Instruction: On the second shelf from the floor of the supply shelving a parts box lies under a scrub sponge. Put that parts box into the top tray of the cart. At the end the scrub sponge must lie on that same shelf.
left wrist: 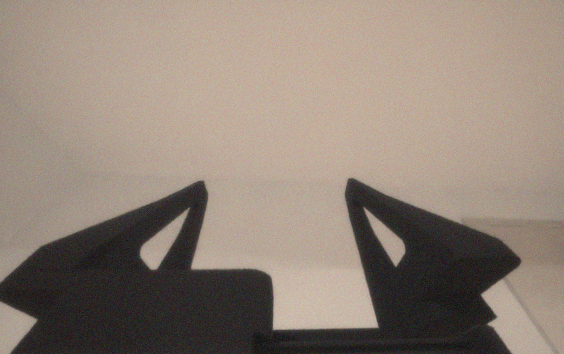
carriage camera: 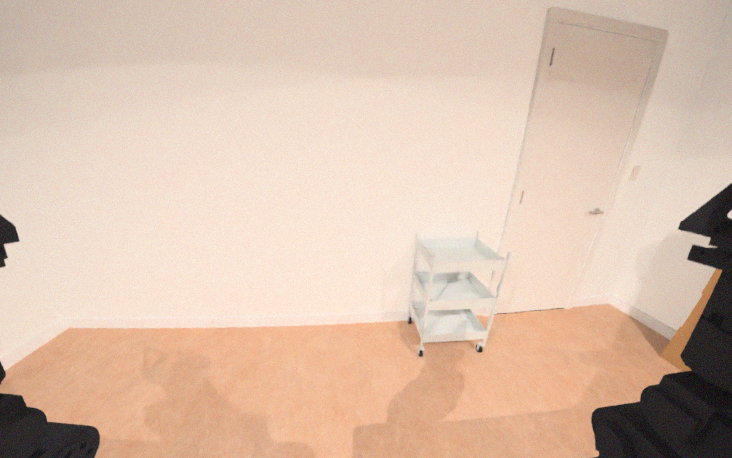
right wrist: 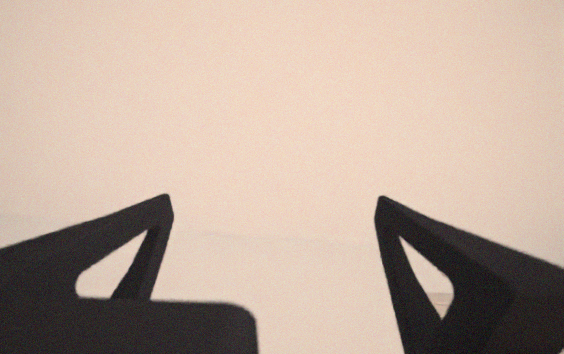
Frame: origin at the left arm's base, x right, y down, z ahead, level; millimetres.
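Where they show: left gripper, fingertip midpoint: [left wrist: 276,186]; right gripper, fingertip midpoint: [right wrist: 273,206].
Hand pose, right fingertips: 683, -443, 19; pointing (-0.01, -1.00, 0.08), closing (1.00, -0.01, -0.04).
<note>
After its pixels a point has its place, as x, y, z.
The cart [carriage camera: 452,264] @[880, 155, 929], pale with three trays, stands on the floor right of the middle in the carriage view, near the far wall. Its top tray [carriage camera: 456,250] @[1036, 201, 1204] shows no object in it. My left gripper [left wrist: 276,186] @[-8, -433, 41] is open and empty in the left wrist view; part of it shows at the left edge of the carriage view. My right gripper [right wrist: 273,206] @[683, -443, 19] is open and empty in the right wrist view; part of it shows at the right edge of the carriage view. Both are well apart from the cart. The supply shelving, the parts box and the scrub sponge do not show in these views.
A closed door [carriage camera: 580,162] @[1906, -411, 1312] with a lever handle [carriage camera: 595,211] @[2124, -70, 1275] is in the far wall, behind and right of the cart. An orange-brown edge of something [carriage camera: 686,329] @[2525, 587, 744] shows behind my right arm. A baseboard [carriage camera: 242,324] @[-540, 837, 1217] runs along the wall. Arm shadows fall across the floor.
</note>
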